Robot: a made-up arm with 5 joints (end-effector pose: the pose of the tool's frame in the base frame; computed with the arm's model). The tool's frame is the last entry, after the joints. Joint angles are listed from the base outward.
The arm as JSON. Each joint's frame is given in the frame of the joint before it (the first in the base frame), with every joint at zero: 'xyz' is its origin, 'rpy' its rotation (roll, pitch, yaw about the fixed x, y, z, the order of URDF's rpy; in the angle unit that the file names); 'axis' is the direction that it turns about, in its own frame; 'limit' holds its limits. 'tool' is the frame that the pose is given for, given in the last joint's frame.
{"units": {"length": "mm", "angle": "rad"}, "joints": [
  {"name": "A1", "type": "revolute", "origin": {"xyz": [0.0, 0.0, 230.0], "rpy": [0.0, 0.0, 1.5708]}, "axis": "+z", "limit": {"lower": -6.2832, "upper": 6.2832}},
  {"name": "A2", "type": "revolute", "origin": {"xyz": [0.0, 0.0, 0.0], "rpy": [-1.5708, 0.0, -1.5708]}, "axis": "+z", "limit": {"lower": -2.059, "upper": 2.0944}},
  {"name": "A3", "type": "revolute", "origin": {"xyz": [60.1, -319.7, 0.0], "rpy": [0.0, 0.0, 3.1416]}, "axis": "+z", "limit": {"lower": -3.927, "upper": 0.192}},
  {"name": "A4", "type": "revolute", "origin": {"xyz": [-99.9, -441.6, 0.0], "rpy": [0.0, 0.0, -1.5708]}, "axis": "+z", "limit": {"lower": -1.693, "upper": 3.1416}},
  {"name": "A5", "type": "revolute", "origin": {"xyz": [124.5, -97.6, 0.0], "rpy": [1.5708, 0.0, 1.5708]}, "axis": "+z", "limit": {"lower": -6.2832, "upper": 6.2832}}
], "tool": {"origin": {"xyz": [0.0, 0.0, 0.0], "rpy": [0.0, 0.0, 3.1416]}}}
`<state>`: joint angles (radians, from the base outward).
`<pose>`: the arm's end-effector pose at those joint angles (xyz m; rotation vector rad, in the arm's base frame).
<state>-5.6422 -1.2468 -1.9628 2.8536 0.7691</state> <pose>-0.2234 -0.1667 0.7399 -2.8787 0.1847 -0.3952</pose>
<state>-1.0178 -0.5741 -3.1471 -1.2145 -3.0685</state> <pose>-0.2880 0.4667 0.7231 -0.9574 -1.5777 -0.6703</pose>
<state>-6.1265 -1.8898 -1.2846 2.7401 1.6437</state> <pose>-0.2922 -0.0462 0.5530 -2.0437 1.8793 -0.3807</pose>
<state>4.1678 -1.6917 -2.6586 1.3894 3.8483</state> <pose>0.4386 0.7241 0.4541 0.1940 0.0313 -1.4046</pose>
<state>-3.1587 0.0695 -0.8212 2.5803 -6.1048</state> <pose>-0.3114 0.0053 0.2277 0.1283 1.3080 0.1374</pose>
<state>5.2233 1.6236 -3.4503 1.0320 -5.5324</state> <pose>0.4280 -0.7635 0.3440 1.7238 -2.1962 1.1577</pose>
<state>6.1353 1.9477 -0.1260 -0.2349 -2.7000</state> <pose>-0.3002 0.0447 -0.0263 -0.4530 -1.4922 0.2319</pose>
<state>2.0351 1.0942 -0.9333 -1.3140 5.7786</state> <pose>-0.2207 0.4407 -0.0899 -0.6353 -2.0468 -1.0051</pose>
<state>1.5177 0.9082 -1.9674 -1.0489 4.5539</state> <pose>0.0414 0.7789 0.3978 -0.0773 1.4654 2.5680</pose>
